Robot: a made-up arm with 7 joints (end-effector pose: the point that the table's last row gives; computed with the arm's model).
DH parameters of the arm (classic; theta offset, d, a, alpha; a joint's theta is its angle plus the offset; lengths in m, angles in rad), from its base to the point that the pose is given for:
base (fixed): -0.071 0 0 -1.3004
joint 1: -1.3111 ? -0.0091 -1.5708
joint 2: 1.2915 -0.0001 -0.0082 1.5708
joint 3: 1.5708 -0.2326 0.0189 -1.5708
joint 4: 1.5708 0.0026 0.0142 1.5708
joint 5: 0 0.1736 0 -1.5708
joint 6: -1.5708 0 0.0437 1.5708
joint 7: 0 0 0 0
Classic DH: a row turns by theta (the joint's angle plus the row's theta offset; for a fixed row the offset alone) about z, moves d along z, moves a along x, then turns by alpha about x.
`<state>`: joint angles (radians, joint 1 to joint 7).
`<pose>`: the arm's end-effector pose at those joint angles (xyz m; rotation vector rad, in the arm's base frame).
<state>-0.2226 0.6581 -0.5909 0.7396 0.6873 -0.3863 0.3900</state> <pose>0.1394 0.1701 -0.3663 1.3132 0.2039 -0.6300</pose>
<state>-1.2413 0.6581 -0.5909 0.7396 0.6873 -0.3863 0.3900</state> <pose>0.4140 0.0706 -0.0784 1.4518 -0.7967 -0.1572</pose>
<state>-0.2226 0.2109 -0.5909 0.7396 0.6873 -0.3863 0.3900</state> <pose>0.1279 0.0002 -0.3965 0.8730 0.0881 -0.6368</pose>
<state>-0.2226 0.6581 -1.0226 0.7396 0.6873 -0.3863 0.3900</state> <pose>0.0792 0.1341 -0.3943 1.2775 0.1931 -1.0956</pose>
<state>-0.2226 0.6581 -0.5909 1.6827 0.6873 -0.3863 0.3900</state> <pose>-0.0041 0.3007 -0.3529 1.5242 1.2049 -0.5677</pose>
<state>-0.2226 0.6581 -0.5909 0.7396 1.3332 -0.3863 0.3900</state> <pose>0.1313 0.1735 -0.3720 1.7443 -0.0028 -1.0888</pose>
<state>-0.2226 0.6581 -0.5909 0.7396 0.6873 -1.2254 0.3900</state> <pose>0.1247 0.1444 -0.3466 0.6935 -0.3210 -1.0143</pose>
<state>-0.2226 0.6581 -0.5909 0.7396 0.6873 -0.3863 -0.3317</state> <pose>0.1394 0.1701 -0.3663 1.2269 0.6942 -1.2342</pose>
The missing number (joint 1, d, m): 0.025
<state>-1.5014 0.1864 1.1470 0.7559 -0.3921 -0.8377 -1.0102</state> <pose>0.3943 0.1514 -0.0211 -0.2426 -1.4863 0.0278</pose>
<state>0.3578 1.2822 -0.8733 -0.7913 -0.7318 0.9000 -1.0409</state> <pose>-0.0216 0.1036 -0.2026 -0.6469 1.8200 -1.7993</pose>
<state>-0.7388 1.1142 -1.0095 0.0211 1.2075 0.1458 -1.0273</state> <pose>0.2734 0.1245 -0.1893 2.4963 0.8938 -1.0694</pose>
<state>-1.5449 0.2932 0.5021 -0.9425 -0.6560 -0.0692 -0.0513</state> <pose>0.1121 0.0721 0.1352 -0.3370 -2.3115 -0.4812</pose>
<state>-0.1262 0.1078 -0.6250 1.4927 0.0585 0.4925 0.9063</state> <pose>-0.0515 0.0843 -0.4421 1.5669 1.4732 0.1065</pose>
